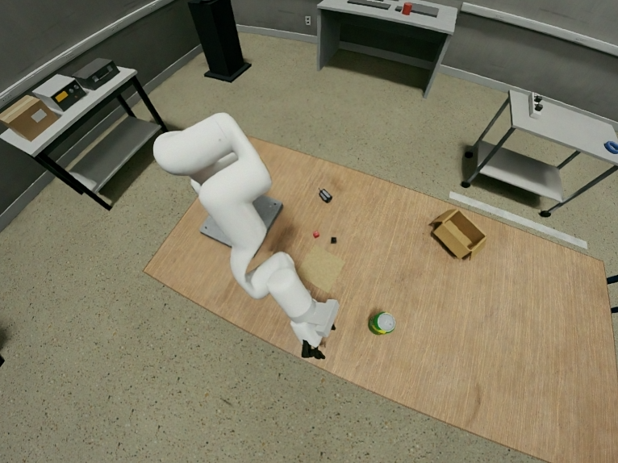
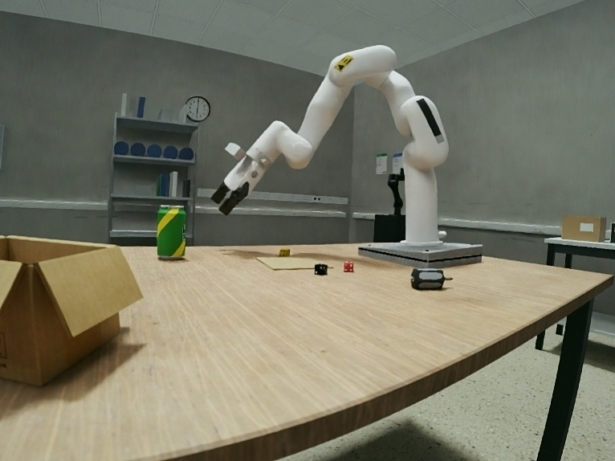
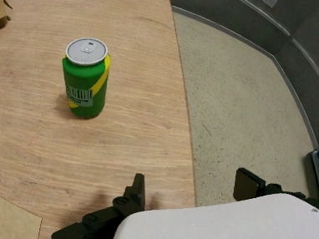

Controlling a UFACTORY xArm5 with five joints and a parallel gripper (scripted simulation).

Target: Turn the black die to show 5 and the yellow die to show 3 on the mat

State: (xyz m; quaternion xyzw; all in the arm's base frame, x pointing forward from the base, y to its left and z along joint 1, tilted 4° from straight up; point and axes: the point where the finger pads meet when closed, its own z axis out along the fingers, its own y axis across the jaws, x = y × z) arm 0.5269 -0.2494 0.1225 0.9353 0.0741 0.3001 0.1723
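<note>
My hand is 150 mm past the yellow die, 130 mm to the right of it and 120 mm above it. The rest, counted from my hand: yellow can 150 mm ahead, 130 mm to the left, 70 mm below; then black die 360 mm to the left, 120 mm below, 120 mm behind; then tan mat 230 mm to the left, 130 mm below, 120 mm behind.
</note>
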